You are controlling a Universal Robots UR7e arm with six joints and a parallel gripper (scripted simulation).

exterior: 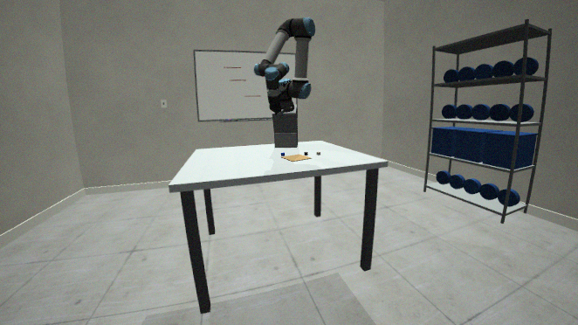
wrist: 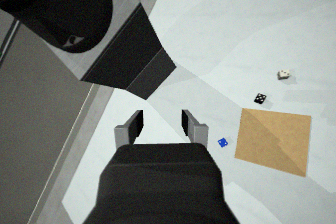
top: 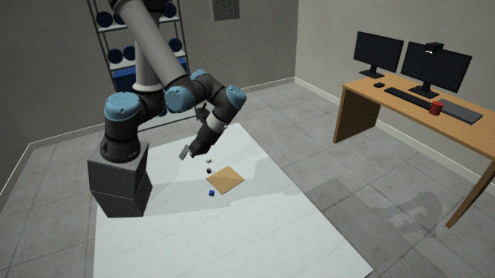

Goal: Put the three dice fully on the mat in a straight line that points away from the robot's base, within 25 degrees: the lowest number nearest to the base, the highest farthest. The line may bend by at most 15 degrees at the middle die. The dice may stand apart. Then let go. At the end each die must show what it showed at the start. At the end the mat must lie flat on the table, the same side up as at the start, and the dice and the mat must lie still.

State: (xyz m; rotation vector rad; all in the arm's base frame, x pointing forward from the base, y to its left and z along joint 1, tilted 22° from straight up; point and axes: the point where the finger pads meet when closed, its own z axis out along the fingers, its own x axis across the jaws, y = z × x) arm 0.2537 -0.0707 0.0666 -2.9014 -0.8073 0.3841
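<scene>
Right now my hand is 26 cm above the blue die, 6 cm short of it and 1 cm to the right of it. Round my hand: tan mat: 27 cm below, 14 cm ahead, 8 cm to the left; then black die: 26 cm below, 16 cm to the left, 8 cm ahead; then white die: 26 cm below, 24 cm to the left, 9 cm ahead.
</scene>
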